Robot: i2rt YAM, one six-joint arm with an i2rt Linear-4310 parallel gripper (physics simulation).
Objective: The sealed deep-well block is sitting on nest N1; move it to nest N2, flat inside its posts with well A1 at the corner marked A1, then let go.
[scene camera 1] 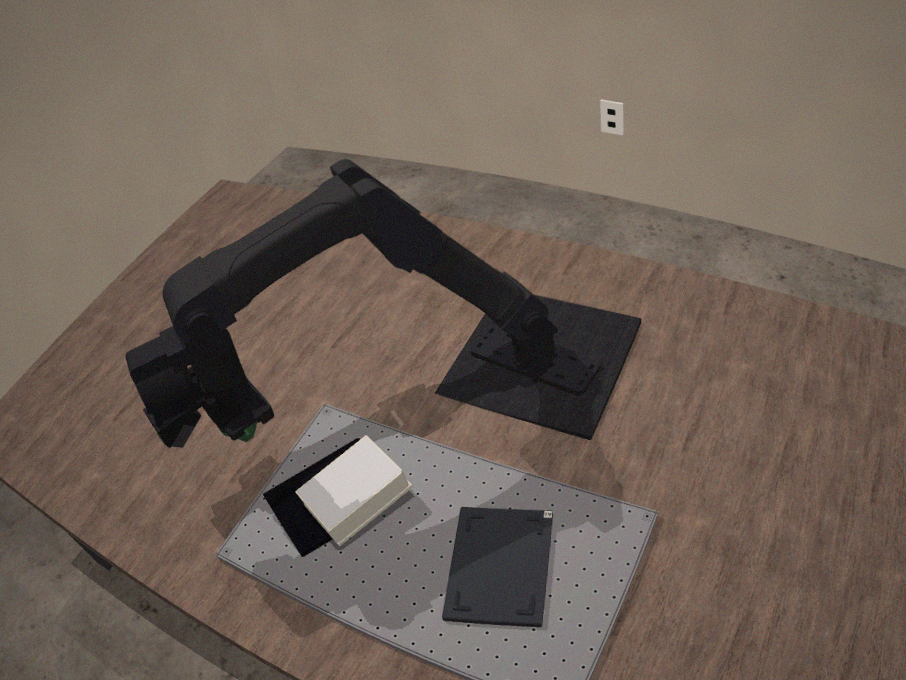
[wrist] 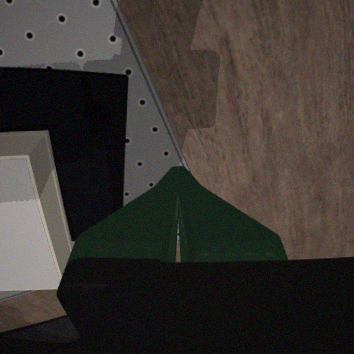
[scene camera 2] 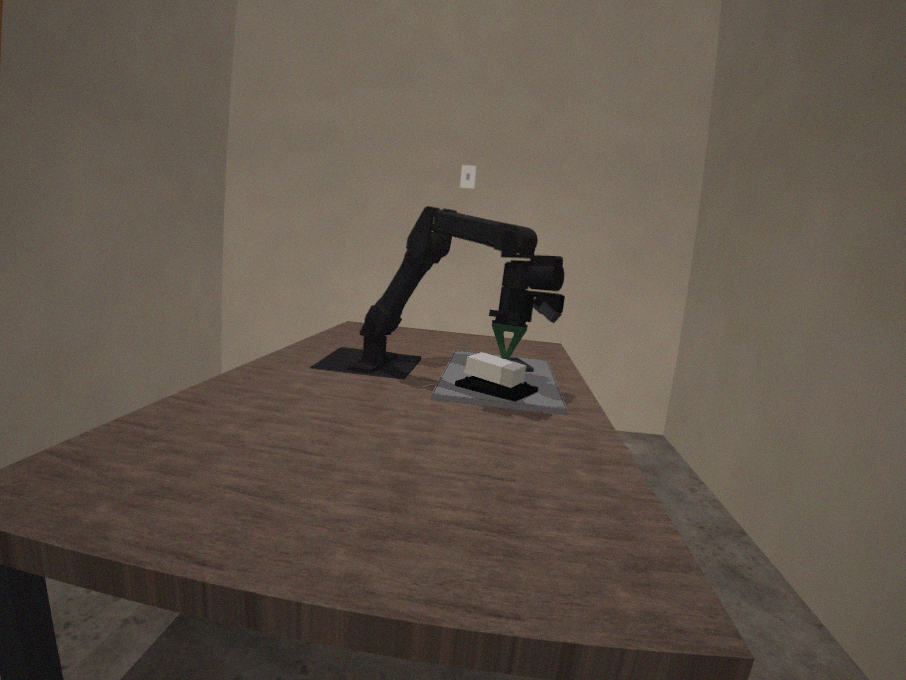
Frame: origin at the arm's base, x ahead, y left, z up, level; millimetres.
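Where they show: gripper, between the fingertips: (scene camera 1: 248, 438) (wrist: 177, 176) (scene camera 2: 504, 358); arm's base, origin of its link: (scene camera 1: 535, 360) (scene camera 2: 373, 362).
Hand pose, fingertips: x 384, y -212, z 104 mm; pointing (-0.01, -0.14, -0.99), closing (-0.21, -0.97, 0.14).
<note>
Things, the pixels of their top centre, and the offset from my fingertips. Level surfaces: height alone.
- black nest N1, centre of its top: (wrist: 47, 179) (scene camera 1: 327, 489) (scene camera 2: 497, 380) dz -75, dx -24, dy +101 mm
- grey perforated board, centre of its top: (scene camera 1: 428, 542) (scene camera 2: 500, 373) dz -96, dx -38, dy +258 mm
- wooden table, height of its surface: dz -109 mm
The white-topped, cream-sided block (scene camera 1: 354, 479) (scene camera 2: 493, 369) (wrist: 15, 235) rests off-centre on black nest N1 (scene camera 1: 292, 516) (scene camera 2: 475, 389) (wrist: 95, 110), overhanging the side toward N2. A wide strip of N1 is uncovered on the other side. The block's well A1 cannot be made out. Dark grey nest N2 (scene camera 1: 501, 567) (scene camera 2: 522, 363) is empty, with low corner posts and a white label at its upper right corner in scene camera 1. My gripper (scene camera 1: 246, 433) (scene camera 2: 505, 356) (wrist: 177, 176) is shut on nothing, its green fingertips together, above and beside the block, apart from it.
Both nests stand on a grey perforated board (scene camera 1: 409, 570) (scene camera 2: 545, 401) (wrist: 65, 37) on the wooden table (scene camera 1: 731, 475) (scene camera 2: 365, 497) (wrist: 280, 125). The arm's black base plate (scene camera 1: 618, 344) (scene camera 2: 332, 358) is behind the board in scene camera 1. Arm shadows cross the board.
</note>
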